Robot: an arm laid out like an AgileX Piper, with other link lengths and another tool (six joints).
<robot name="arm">
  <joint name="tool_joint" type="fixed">
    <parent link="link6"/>
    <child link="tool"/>
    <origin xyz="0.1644 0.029 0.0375" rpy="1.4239 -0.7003 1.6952"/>
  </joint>
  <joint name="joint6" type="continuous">
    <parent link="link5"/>
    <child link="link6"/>
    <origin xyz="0.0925 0 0.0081"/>
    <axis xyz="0.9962 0 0.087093"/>
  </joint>
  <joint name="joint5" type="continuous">
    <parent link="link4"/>
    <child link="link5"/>
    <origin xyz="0 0 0"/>
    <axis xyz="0 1 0"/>
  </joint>
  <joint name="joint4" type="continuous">
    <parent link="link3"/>
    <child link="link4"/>
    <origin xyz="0.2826 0 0.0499"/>
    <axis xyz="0.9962 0 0.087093"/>
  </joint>
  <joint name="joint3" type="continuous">
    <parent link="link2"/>
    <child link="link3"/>
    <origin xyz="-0.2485 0 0.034"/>
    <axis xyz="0 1 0"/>
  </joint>
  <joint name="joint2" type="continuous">
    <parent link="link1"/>
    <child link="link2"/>
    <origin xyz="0 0 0"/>
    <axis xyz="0 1 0"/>
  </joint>
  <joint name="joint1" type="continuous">
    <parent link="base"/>
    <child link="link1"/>
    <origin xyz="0 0 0.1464"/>
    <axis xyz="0 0 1"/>
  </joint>
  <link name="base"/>
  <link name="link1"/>
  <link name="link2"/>
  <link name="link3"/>
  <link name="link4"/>
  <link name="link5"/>
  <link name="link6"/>
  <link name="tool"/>
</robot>
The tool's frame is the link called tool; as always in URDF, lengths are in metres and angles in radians. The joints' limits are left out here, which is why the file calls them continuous.
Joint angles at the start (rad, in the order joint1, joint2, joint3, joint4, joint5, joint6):
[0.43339 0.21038 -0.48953 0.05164 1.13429 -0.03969]
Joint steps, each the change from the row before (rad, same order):
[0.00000 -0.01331 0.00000 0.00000 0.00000 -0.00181]
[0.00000 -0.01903 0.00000 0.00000 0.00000 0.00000]
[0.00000 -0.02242 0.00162 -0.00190 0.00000 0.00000]
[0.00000 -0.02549 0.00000 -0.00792 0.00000 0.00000]
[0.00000 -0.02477 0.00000 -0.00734 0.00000 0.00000]
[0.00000 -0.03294 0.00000 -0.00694 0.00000 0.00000]
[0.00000 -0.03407 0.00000 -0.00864 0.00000 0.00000]
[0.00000 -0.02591 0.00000 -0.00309 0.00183 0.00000]
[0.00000 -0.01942 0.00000 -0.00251 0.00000 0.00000]
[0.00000 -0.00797 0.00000 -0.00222 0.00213 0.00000]
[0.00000 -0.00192 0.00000 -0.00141 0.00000 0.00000]
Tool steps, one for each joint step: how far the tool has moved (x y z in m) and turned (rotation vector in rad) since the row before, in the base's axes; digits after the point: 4 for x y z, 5 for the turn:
[-0.0006 -0.0003 0.0029 0.00444 -0.01271 0.00125]
[-0.0009 -0.0004 0.0042 0.00799 -0.01727 0.00000]
[-0.0010 -0.0009 0.0041 0.00715 -0.01961 -0.00076]
[-0.0006 -0.0022 0.0053 0.00418 -0.02615 -0.00332]
[-0.0007 -0.0021 0.0052 0.00443 -0.02525 -0.00324]
[-0.0014 -0.0024 0.0069 0.00826 -0.03247 -0.00324]
[-0.0015 -0.0029 0.0070 0.00750 -0.03407 -0.00429]
[-0.0019 -0.0016 0.0050 0.00771 -0.02297 -0.00159]
[-0.0013 -0.0012 0.0040 0.00624 -0.01851 -0.00136]
[-0.0007 -0.0009 0.0011 0.00076 -0.00608 -0.00121]
[0.0000 -0.0004 0.0004 -0.00026 -0.00223 -0.00079]

